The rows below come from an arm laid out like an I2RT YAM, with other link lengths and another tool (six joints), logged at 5 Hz.
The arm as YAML. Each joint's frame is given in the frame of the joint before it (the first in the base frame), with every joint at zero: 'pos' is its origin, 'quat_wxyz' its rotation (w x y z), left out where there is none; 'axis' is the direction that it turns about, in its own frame. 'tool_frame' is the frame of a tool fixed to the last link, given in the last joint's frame.
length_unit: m
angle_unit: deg
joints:
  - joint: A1
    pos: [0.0, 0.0, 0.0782]
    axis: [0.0, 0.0, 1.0]
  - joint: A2
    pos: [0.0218, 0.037, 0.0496]
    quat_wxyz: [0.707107, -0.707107, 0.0, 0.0]
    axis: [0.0, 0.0, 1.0]
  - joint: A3
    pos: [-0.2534, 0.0, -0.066]
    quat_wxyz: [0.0, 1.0, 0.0, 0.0]
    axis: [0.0, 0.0, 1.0]
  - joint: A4
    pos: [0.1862, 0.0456, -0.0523]
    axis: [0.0, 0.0, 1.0]
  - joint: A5
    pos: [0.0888, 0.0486, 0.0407]
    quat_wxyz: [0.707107, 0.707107, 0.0, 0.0]
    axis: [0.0, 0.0, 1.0]
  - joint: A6
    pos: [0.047, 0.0, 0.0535]
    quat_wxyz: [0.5, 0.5, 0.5, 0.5]
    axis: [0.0, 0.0, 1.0]
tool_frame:
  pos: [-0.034, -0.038, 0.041]
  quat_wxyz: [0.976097, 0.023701, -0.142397, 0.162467]
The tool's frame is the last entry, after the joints.
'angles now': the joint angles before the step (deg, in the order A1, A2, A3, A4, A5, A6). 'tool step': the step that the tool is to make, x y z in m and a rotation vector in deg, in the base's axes. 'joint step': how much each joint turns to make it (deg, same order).
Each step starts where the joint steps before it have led.
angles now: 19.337, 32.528, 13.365, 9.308, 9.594, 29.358
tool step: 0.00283, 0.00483, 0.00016, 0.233, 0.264, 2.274
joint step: -0.004, 2.005, -0.008, 1.854, -2.296, -0.091
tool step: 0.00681, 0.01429, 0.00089, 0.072, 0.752, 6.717
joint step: 0.090, 5.367, 0.529, 4.213, -6.577, -0.877
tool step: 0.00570, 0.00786, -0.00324, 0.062, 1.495, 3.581
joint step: -0.086, 3.945, 0.264, 2.288, -3.705, -0.177
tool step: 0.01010, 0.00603, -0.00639, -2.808, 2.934, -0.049
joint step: 0.790, 4.224, 2.019, -1.564, 1.212, -1.403
